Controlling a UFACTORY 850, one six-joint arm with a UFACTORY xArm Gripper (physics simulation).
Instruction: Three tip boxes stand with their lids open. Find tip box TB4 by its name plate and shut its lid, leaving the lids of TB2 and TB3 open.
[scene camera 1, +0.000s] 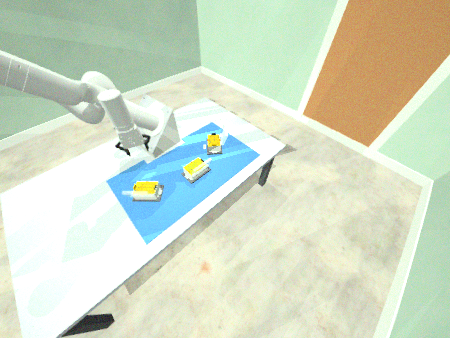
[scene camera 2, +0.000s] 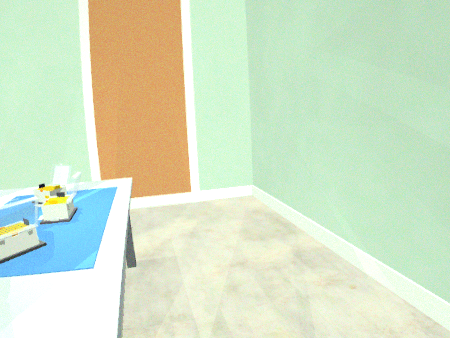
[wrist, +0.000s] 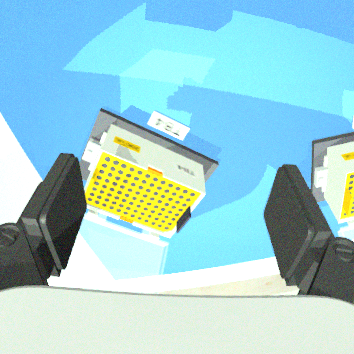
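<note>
TB4 (wrist: 145, 175), a pale box with a yellow, holed tip rack, lies tilted in the wrist view between the fingers' images. Its name plate (wrist: 168, 125) reads TB4. Its clear lid (wrist: 127, 247) stands open on the side away from the plate. TB4 appears to be the left box (scene camera 1: 146, 191) in scene camera 1 and the nearest box (scene camera 2: 17, 242) in scene camera 2. A second open box (scene camera 1: 196, 170) (scene camera 2: 57, 209) (wrist: 335, 167) and a third (scene camera 1: 214, 144) (scene camera 2: 47, 194) show unreadable names. My gripper (scene camera 1: 138, 151) (wrist: 176, 184) is open and empty, above and behind TB4.
The boxes stand on a blue mat (scene camera 1: 150, 225) (scene camera 2: 85, 250) (wrist: 240, 65) on the white table (scene camera 1: 45, 225) (scene camera 2: 60, 305). The robot's base block (scene camera 1: 167, 135) stands behind the mat. The table's front edge shows beyond TB4's lid in the wrist view.
</note>
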